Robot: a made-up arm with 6 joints.
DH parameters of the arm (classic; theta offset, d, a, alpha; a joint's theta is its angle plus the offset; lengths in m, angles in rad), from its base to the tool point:
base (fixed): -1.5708 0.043 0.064 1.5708
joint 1: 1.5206 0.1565 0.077 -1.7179
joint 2: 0 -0.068 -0.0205 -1.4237
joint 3: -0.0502 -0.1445 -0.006 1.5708
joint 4: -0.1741 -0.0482 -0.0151 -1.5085
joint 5: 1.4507 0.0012 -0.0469 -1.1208
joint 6: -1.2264 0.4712 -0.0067 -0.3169
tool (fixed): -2.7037 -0.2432 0 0
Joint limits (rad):
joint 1: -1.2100..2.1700
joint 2: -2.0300..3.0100
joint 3: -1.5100..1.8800
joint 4: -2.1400..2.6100
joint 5: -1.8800..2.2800
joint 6: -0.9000..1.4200
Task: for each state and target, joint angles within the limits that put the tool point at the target. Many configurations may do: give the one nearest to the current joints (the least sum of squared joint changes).
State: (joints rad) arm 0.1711 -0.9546 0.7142 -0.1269 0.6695 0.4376
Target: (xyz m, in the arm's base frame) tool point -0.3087 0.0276 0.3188
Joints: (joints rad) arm 0.6528 0.0088 0.9676 -0.7810 1.6293 0.2179
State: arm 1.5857 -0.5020 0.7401 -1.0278 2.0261 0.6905
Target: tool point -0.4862 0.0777 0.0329
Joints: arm 1.9161 -0.3086 0.4798 -1.3425 2.0787 0.5491
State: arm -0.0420 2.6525 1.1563 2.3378 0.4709 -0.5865
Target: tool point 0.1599 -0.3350 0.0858
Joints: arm -0.2418 2.7027 1.3194 2.5709 0.2487 -0.6751
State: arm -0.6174 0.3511 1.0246 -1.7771 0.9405 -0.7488
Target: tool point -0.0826 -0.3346 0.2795
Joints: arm -0.5596 1.1576 1.2928 -1.8412 1.4165 -0.4878
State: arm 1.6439 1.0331 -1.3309 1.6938 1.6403 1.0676
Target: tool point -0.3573 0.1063 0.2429
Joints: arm 1.8039 1.4674 -1.5100 1.8790 1.8208 1.1264
